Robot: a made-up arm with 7 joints. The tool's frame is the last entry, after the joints. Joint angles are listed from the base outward. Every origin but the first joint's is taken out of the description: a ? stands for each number. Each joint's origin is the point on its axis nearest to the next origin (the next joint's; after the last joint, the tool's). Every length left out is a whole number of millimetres.
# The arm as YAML. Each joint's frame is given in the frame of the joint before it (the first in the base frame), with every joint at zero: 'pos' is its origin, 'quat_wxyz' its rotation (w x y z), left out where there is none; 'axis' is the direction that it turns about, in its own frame. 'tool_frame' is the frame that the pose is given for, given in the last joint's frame.
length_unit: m
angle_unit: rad
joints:
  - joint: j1
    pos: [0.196, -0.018, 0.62]
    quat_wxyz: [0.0, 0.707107, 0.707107, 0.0]
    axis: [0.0, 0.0, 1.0]
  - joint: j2
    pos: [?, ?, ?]
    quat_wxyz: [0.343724, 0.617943, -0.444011, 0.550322]
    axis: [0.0, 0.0, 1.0]
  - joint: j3
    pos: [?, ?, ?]
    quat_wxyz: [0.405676, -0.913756, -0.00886, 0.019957]
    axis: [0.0, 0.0, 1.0]
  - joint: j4
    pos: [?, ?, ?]
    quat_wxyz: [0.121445, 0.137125, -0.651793, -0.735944]
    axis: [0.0, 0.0, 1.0]
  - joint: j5
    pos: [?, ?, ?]
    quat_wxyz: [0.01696, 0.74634, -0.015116, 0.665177]
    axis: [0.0, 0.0, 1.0]
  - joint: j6
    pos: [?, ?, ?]
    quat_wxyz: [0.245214, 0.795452, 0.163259, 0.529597]
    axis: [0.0, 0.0, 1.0]
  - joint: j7
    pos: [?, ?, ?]
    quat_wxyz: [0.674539, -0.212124, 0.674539, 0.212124]
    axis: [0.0, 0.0, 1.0]
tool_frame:
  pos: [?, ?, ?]
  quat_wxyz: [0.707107, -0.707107, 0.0, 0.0]
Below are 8 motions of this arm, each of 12 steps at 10 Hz.
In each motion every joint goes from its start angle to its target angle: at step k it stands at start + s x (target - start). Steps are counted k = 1, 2, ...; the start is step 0. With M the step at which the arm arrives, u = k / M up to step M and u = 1 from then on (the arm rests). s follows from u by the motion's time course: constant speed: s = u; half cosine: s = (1 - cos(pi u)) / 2; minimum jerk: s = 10 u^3 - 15 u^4 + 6 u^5.
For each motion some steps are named. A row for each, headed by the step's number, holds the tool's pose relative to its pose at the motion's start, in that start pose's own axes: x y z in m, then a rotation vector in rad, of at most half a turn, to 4 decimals.
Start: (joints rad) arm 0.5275 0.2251 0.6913 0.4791 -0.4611 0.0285 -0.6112
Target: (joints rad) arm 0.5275 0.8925 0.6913 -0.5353 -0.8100 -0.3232 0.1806
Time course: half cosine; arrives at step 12
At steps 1, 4, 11, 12:
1: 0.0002 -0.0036 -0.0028 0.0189 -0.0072 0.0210
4: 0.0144 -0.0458 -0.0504 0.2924 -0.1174 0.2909
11: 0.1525 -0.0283 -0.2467 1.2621 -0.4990 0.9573
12: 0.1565 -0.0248 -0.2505 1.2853 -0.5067 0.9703

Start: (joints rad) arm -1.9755 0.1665 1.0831 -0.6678 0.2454 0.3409 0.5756
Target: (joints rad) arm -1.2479 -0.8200 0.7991 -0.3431 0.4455 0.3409 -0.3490
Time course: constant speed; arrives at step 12
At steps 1, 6, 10, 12:
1: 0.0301 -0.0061 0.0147 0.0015 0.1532 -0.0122
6: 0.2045 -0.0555 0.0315 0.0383 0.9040 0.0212
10: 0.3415 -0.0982 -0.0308 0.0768 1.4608 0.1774
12: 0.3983 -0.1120 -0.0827 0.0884 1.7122 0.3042

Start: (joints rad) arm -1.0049 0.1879 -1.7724 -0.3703 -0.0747 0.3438 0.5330
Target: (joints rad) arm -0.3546 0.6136 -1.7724 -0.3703 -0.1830 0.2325 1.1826
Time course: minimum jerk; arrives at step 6
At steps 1, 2, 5, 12:
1: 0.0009 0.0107 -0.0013 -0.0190 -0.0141 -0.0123
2: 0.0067 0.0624 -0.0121 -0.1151 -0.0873 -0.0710
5: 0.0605 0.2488 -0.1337 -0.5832 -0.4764 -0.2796
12: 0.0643 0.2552 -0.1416 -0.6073 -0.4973 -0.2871

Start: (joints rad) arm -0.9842 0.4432 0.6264 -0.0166 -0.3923 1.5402 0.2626
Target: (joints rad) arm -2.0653 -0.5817 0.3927 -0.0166 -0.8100 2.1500 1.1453
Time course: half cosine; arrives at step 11
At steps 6, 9, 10, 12:
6: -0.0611 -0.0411 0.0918 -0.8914 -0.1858 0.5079
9: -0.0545 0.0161 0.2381 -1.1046 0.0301 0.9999
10: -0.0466 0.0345 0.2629 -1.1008 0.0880 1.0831
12: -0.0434 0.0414 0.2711 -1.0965 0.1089 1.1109

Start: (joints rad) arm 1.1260 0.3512 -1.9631 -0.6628 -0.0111 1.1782 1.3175
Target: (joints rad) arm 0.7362 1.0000 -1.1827 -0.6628 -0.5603 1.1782 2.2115
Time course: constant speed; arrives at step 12
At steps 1, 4, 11, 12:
1: 0.0085 -0.0231 -0.0053 0.1019 -0.0304 0.0242
4: 0.0313 -0.0876 -0.0328 0.4281 -0.1385 0.0415
11: 0.0590 -0.1928 -0.1403 1.2140 -0.4493 -0.2591
12: 0.0598 -0.2026 -0.1576 1.3188 -0.4951 -0.3410

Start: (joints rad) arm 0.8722 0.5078 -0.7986 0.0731 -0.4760 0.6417 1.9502
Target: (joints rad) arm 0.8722 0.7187 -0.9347 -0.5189 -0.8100 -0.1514 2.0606
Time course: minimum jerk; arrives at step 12
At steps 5, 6, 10, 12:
5: 0.0268 0.0344 0.0128 -0.0171 0.0614 -0.5184
6: 0.0427 0.0439 0.0174 -0.0321 0.0971 -0.7428
10: 0.0920 0.0496 0.0260 -0.0929 0.2443 -1.3974
12: 0.0953 0.0488 0.0263 -0.0980 0.2583 -1.4456

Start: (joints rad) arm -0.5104 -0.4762 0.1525 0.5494 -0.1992 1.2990 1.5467
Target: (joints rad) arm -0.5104 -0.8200 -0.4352 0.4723 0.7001 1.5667 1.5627
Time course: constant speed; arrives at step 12
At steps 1, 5, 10, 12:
1: 0.0116 -0.0059 -0.0041 -0.0514 0.0084 0.0012
5: 0.0564 -0.0320 -0.0210 -0.2719 0.0586 0.0246
10: 0.1082 -0.0703 -0.0400 -0.5770 0.1508 0.0962
12: 0.1277 -0.0869 -0.0454 -0.7071 0.1942 0.1375

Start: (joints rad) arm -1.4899 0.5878 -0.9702 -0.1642 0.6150 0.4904 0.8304
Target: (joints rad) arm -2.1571 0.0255 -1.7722 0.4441 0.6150 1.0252 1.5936
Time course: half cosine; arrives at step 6
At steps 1, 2, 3, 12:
1: -0.0076 -0.0069 -0.0037 -0.0417 -0.0864 0.0323
2: -0.0250 -0.0283 -0.0139 -0.1588 -0.3148 0.1168
3: -0.0427 -0.0618 -0.0252 -0.3282 -0.5967 0.2282
12: -0.0733 -0.1288 -0.0303 -0.6800 -0.9827 0.4747

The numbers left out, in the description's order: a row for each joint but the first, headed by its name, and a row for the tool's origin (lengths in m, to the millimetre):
j2: -0.116 0.044 0.0
j3: 0.018 0.136 0.0
j4: -0.128 0.162 0.0
j5: 0.019 0.165 0.0
j6: 0.015 0.088 0.0
j7: -0.059 -0.002 0.0
tool: -0.126 -0.016 0.0

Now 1 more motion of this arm.
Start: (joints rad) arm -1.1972 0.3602 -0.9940 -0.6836 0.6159 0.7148 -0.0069
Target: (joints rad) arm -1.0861 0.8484 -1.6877 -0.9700 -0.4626 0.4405 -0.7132
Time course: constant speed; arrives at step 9
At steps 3, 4, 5, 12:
3: -0.0293 0.0413 0.0699 0.1654 0.5693 -0.1402
4: -0.0287 0.0556 0.0925 0.2495 0.7465 -0.1744
5: -0.0238 0.0689 0.1130 0.3467 0.9150 -0.1998
12: 0.0244 0.1096 0.1623 0.8407 1.4738 -0.1855

